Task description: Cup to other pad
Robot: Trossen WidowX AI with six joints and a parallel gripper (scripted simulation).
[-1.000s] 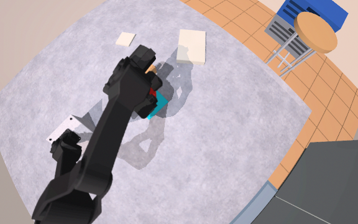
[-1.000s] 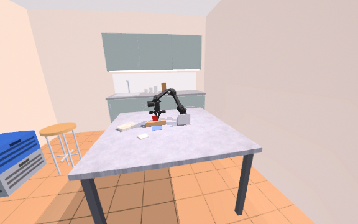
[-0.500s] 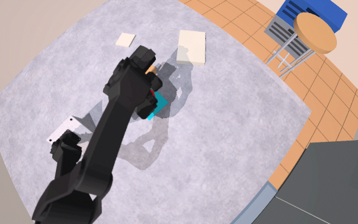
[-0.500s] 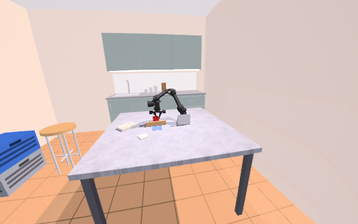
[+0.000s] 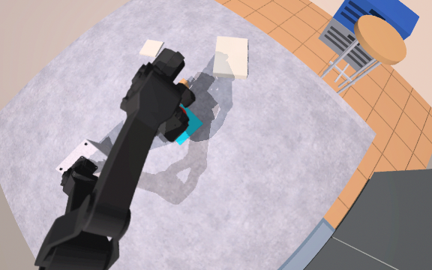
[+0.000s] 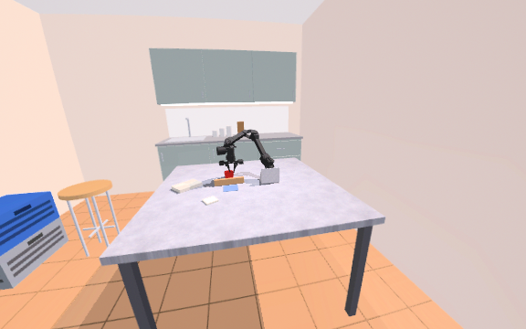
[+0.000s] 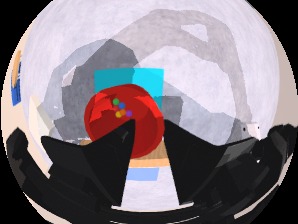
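The red cup lies 30 mm ahead of my gripper tip and 20 mm below it. The rest, counted from my gripper tip: orange-brown block (80 mm to the left, 50 mm below, 30 mm ahead); then cream block (340 mm ahead, 70 mm to the left, 50 mm below); then cyan pad (70 mm below, 30 mm ahead).
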